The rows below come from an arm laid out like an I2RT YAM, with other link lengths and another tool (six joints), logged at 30 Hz.
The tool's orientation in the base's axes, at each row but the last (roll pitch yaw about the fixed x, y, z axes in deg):
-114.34, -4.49, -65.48
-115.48, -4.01, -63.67
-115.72, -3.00, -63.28
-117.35, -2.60, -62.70
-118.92, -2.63, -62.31
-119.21, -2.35, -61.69
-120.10, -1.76, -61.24
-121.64, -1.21, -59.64
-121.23, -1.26, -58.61
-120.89, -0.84, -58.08
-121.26, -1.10, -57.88
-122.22, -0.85, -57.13
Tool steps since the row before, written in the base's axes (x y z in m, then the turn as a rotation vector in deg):
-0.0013, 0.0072, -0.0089, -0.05, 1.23, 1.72
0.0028, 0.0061, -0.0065, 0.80, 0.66, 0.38
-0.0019, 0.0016, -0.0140, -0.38, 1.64, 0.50
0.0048, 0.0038, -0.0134, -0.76, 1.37, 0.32
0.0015, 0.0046, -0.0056, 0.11, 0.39, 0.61
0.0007, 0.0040, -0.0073, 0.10, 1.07, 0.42
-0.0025, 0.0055, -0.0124, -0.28, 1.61, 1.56
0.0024, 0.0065, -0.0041, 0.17, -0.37, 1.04
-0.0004, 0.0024, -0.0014, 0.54, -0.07, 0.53
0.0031, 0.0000, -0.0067, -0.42, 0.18, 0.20
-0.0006, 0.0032, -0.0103, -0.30, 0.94, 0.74
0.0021, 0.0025, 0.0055, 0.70, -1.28, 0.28
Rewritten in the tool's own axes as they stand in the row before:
-0.0078, 0.0068, 0.0051, -1.00, -1.84, -0.32
-0.0047, 0.0033, 0.0074, -0.21, -0.79, 0.74
-0.0030, 0.0129, 0.0051, -1.61, -0.70, 0.10
-0.0018, 0.0091, 0.0115, -1.55, -0.33, -0.22
-0.0036, 0.0031, 0.0057, -0.27, -0.68, -0.06
-0.0035, 0.0050, 0.0057, -0.88, -0.69, 0.30
-0.0064, 0.0103, 0.0065, -1.50, -1.66, -0.35
-0.0045, 0.0006, 0.0067, 0.43, -0.86, -0.58
-0.0023, 0.0007, 0.0015, 0.35, -0.67, 0.09
0.0015, 0.0044, 0.0057, -0.37, -0.04, -0.33
-0.0032, 0.0081, 0.0063, -0.94, -0.78, -0.18
-0.0009, -0.0063, -0.0003, 1.46, -0.16, -0.23

